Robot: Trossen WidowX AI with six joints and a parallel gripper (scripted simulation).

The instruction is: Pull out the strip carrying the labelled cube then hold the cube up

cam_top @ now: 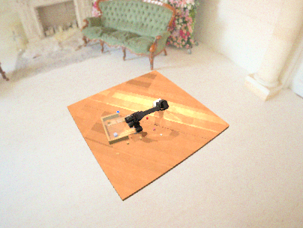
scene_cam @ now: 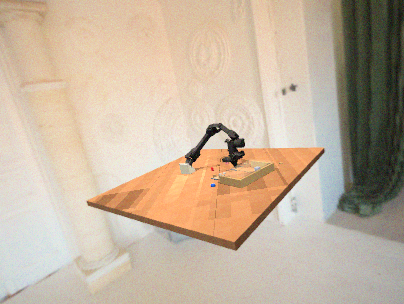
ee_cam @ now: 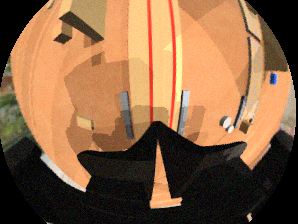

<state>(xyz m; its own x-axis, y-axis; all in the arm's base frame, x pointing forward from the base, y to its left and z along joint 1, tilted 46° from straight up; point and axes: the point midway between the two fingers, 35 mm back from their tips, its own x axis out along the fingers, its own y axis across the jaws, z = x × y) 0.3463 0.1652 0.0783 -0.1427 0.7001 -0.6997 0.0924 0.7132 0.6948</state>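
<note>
My gripper tip is now 100 mm short of the pale strip and 10 mm to the left of it. From my gripper tip the other things lie so: grey labelled cube: 210 mm ahead, 20 mm to the right, 20 mm above; small red piece: 160 mm behind, 80 mm to the right, 10 mm above; small blue piece: 70 mm ahead, 320 mm to the right.
</note>
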